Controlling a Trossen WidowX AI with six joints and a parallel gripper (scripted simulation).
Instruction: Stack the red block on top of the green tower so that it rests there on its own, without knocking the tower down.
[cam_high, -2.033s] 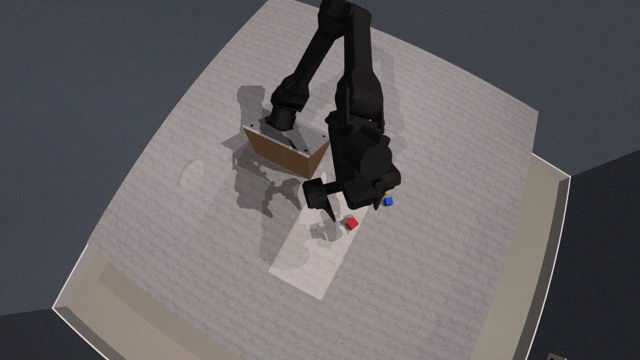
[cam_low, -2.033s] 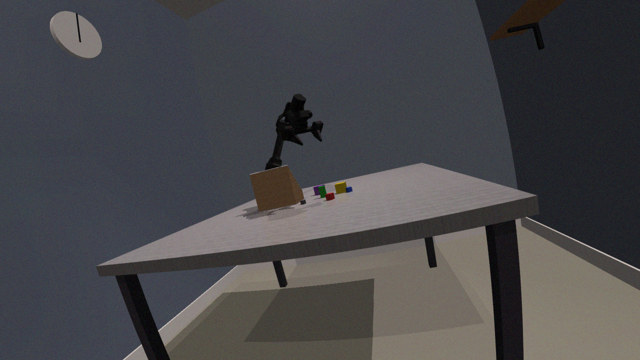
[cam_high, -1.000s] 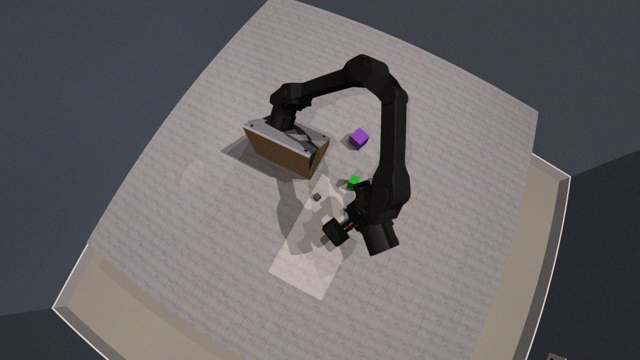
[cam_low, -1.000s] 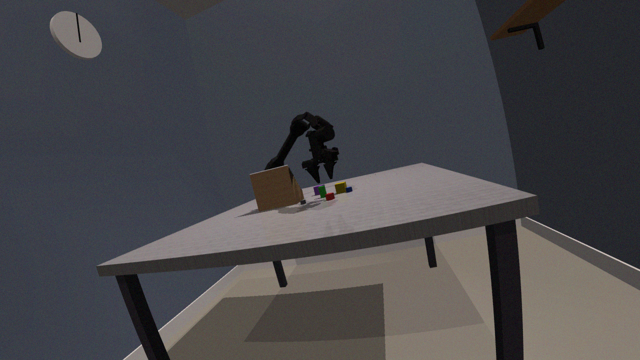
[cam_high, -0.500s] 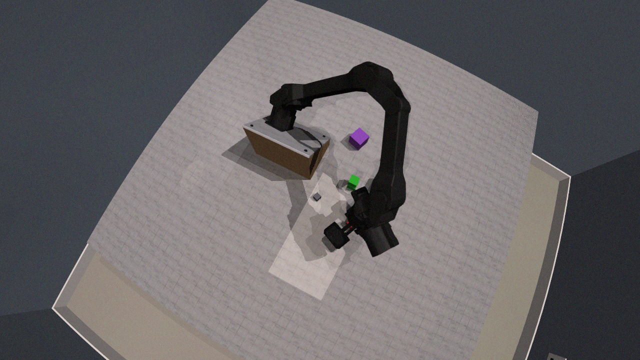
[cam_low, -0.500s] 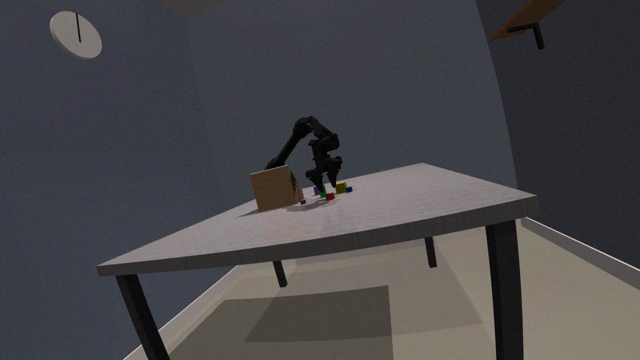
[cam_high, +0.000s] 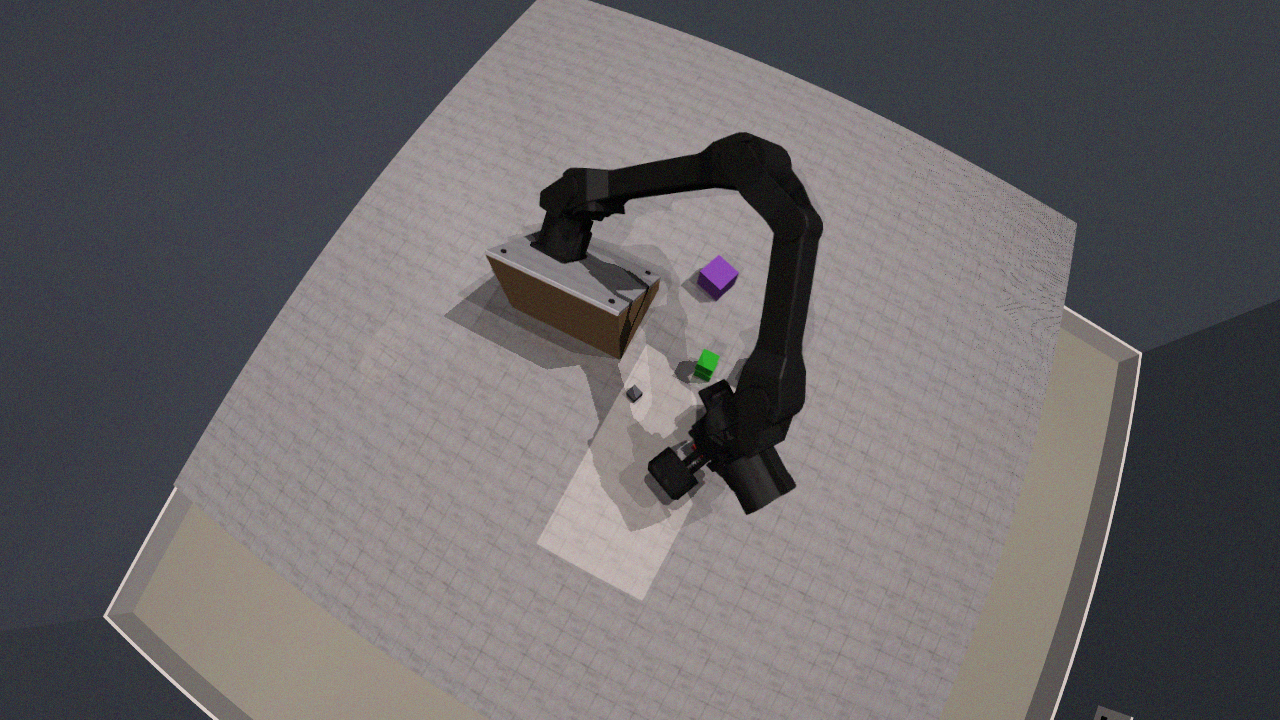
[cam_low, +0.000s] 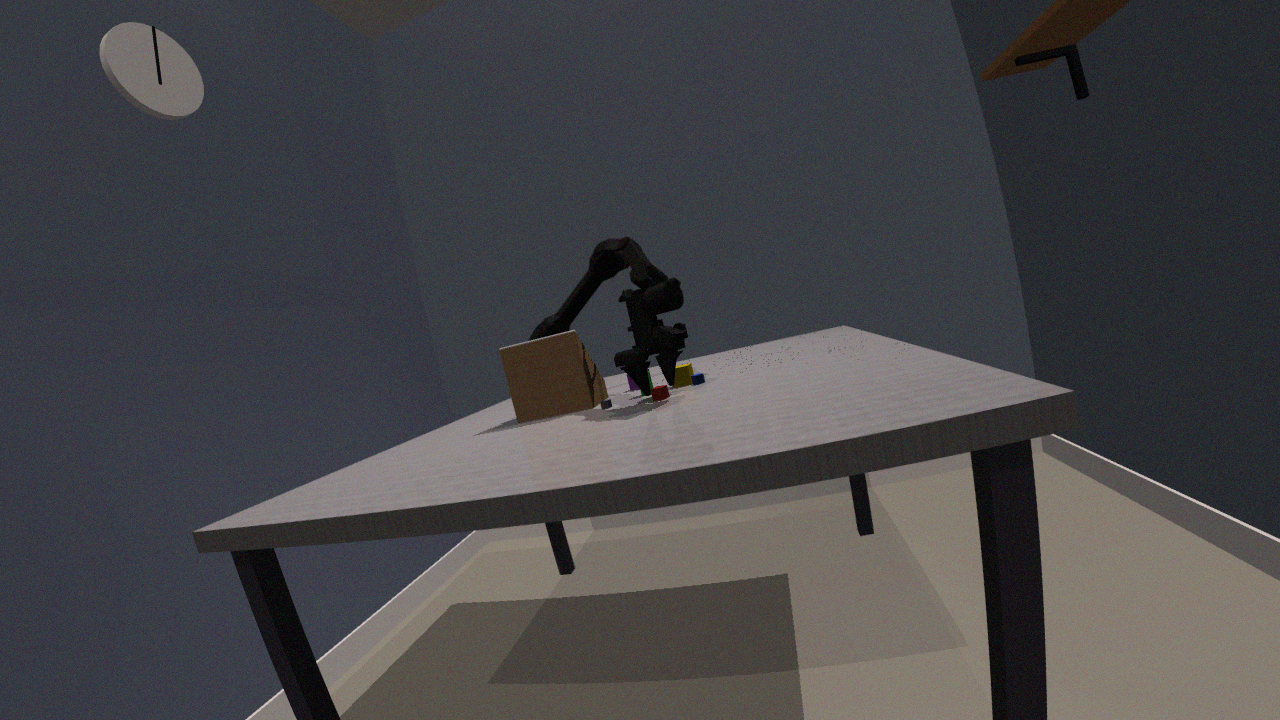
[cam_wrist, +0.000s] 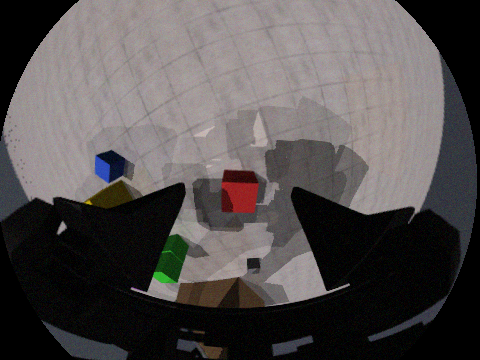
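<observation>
My gripper tip is now 1 cm above the red block. Round my gripper tip: small blue cube 6 cm ahead, 12 cm to the left, 1 cm below; then yellow cube 1 cm ahead, 15 cm to the left; then grey cube 14 cm behind, 1 cm to the left, 1 cm below.
</observation>
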